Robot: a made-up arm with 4 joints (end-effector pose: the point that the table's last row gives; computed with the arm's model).
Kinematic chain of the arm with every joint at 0, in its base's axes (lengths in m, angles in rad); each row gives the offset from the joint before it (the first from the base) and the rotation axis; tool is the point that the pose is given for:
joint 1: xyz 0 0 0.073 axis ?
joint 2: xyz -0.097 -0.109 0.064 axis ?
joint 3: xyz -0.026 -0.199 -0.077 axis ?
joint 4: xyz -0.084 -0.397 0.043 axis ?
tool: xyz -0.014 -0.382 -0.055
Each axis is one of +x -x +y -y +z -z.
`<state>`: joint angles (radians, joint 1 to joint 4).
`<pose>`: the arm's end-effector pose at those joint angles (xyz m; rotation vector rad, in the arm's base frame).
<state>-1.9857 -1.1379 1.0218 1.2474</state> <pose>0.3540 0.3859 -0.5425 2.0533 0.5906 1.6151</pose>
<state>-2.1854 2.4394 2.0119 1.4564</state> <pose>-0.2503 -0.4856 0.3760 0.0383 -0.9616 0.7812</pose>
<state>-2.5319 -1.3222 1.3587 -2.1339</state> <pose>0.4117 -0.1873 0.0013 -0.5768 -1.5455 0.0650</pose>
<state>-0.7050 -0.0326 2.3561 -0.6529</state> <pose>0.1402 -0.7184 -0.6792 -0.0130 1.8232 1.4916</pose>
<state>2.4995 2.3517 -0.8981 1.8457</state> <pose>-0.5183 -0.2414 0.2454 -1.3722 -1.6520 1.7011</pose>
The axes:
joint 1: -x
joint 2: -z
joint 3: +y
joint 4: +x

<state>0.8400 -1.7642 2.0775 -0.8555</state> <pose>0.7207 0.1718 -0.2245 1.8234 -1.4562 -1.0586</pose>
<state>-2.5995 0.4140 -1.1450 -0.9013</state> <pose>-0.7675 0.6479 -0.3465 1.2472 0.6069 -1.1253</pose>
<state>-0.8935 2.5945 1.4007 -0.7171</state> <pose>-0.7519 0.2584 0.5959 1.8270 1.8705 -1.1042</pose>
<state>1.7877 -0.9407 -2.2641 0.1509</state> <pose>0.7358 0.0869 0.6738 0.0093 -0.7027 1.8264</pose>
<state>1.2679 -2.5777 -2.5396 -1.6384</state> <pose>0.3956 -0.3068 -0.3572 0.0529 -0.6444 0.4745</pose>
